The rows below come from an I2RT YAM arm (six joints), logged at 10 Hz.
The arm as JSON. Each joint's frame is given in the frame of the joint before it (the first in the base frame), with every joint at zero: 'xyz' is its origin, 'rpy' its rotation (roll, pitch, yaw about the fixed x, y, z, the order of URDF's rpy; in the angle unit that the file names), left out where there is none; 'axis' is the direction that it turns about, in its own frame. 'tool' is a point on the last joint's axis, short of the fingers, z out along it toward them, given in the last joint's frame.
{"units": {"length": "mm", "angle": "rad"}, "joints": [
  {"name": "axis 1", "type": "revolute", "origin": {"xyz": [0.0, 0.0, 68.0]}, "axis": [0.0, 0.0, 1.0]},
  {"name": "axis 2", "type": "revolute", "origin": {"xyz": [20.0, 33.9, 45.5], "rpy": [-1.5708, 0.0, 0.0]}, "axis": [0.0, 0.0, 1.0]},
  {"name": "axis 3", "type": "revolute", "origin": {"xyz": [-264.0, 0.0, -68.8], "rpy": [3.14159, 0.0, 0.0]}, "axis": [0.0, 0.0, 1.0]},
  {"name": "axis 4", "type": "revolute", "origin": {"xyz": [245.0, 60.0, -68.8]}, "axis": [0.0, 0.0, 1.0]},
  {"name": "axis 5", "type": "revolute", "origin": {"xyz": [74.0, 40.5, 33.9], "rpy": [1.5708, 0.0, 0.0]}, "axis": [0.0, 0.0, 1.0]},
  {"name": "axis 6", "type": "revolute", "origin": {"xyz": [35.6, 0.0, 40.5], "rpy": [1.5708, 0.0, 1.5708]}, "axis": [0.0, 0.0, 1.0]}
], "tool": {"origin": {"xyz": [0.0, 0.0, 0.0], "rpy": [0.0, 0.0, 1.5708]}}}
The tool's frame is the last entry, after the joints.
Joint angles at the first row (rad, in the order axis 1, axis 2, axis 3, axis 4, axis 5, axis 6):
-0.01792, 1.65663, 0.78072, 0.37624, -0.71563, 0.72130
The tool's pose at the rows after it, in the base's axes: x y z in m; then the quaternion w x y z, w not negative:
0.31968 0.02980 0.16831 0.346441 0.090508 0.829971 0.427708
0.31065 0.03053 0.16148 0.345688 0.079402 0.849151 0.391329
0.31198 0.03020 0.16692 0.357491 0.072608 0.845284 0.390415
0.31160 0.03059 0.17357 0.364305 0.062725 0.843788 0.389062
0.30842 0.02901 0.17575 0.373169 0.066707 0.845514 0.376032
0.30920 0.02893 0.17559 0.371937 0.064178 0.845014 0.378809
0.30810 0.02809 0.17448 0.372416 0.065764 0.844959 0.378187
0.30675 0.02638 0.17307 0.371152 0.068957 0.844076 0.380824
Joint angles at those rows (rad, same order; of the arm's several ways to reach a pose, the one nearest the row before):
0.02279, 1.62934, 0.71699, 0.37874, -0.68442, 0.64115
0.03068, 1.60823, 0.69120, 0.31909, -0.63044, 0.55867
0.02963, 1.59792, 0.69795, 0.32531, -0.62890, 0.55111
0.03069, 1.57850, 0.70658, 0.30749, -0.63133, 0.53482
0.02865, 1.55739, 0.69644, 0.29966, -0.60206, 0.52586
0.02748, 1.56154, 0.69949, 0.30028, -0.61093, 0.52386
0.02493, 1.56004, 0.69262, 0.30564, -0.61018, 0.52461
0.01880, 1.55888, 0.68421, 0.31281, -0.61729, 0.53033

